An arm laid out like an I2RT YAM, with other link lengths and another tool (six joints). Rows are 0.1 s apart.
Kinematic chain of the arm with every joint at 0, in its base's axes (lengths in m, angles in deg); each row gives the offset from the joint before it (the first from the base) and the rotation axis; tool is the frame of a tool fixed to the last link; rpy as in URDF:
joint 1: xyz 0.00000 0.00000 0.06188 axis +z
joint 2: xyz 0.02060 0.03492 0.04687 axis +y
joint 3: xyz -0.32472 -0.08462 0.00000 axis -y
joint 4: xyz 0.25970 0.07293 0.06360 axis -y
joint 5: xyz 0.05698 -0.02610 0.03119 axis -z
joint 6: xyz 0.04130 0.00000 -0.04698 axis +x
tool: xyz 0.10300 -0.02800 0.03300 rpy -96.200 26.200 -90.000
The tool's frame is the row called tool.
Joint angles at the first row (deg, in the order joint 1, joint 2, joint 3, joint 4, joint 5, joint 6):
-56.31 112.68 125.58 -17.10 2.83 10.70
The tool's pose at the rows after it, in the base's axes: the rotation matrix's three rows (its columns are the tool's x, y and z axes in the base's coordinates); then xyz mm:
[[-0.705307, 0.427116, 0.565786], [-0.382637, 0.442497, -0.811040], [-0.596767, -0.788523, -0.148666]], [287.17, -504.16, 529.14]
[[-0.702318, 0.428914, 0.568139], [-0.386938, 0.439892, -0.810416], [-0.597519, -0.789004, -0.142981]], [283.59, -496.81, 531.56]
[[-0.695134, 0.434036, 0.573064], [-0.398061, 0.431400, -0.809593], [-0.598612, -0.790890, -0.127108]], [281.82, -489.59, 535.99]
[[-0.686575, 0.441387, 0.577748], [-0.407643, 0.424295, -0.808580], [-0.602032, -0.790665, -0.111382]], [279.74, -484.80, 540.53]
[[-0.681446, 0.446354, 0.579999], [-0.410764, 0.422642, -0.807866], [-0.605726, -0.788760, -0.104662]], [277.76, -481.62, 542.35]
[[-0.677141, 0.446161, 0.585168], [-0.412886, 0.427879, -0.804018], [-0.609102, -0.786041, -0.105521]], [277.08, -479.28, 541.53]
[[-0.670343, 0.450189, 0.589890], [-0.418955, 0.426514, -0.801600], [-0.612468, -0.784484, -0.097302]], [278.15, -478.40, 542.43]
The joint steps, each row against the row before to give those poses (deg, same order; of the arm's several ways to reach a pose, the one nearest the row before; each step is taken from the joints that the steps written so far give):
0.28 -1.20 -1.35 0.76 -0.02 0.00
0.11 -1.75 -2.28 0.85 -0.02 0.02
0.26 -1.46 -1.81 1.27 0.00 0.00
0.07 -0.99 -1.03 0.94 -0.18 0.18
0.00 -0.74 -0.88 0.51 -0.11 0.24
0.00 -0.59 -0.91 0.26 -0.35 0.24
0.11 -0.11 -0.29 0.63 -0.17 0.22

